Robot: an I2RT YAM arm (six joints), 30 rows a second.
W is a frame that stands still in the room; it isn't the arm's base.
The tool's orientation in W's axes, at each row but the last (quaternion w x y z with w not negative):
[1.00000, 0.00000, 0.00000, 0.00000]
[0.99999, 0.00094, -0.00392, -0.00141]
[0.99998, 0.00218, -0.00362, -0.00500]
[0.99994, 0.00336, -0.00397, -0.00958]
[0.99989, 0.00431, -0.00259, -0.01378]
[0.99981, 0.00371, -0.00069, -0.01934]
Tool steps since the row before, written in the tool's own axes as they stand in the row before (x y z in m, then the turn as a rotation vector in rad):
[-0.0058, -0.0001, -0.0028, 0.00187, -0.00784, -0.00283]
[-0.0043, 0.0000, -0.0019, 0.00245, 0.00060, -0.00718]
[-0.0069, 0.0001, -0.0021, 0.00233, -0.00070, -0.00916]
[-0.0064, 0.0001, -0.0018, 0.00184, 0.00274, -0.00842]
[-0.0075, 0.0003, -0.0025, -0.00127, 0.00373, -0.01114]
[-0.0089, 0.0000, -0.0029, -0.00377, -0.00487, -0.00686]
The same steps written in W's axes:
[-0.0058, -0.0001, -0.0028, 0.00187, -0.00784, -0.00283]
[-0.0043, 0.0000, -0.0019, 0.00251, 0.00061, -0.00716]
[-0.0069, 0.0002, -0.0021, 0.00239, -0.00068, -0.00915]
[-0.0064, 0.0002, -0.0018, 0.00196, 0.00276, -0.00839]
[-0.0075, 0.0005, -0.0025, -0.00111, 0.00386, -0.01111]
[-0.0089, 0.0004, -0.0029, -0.00395, -0.00467, -0.00690]

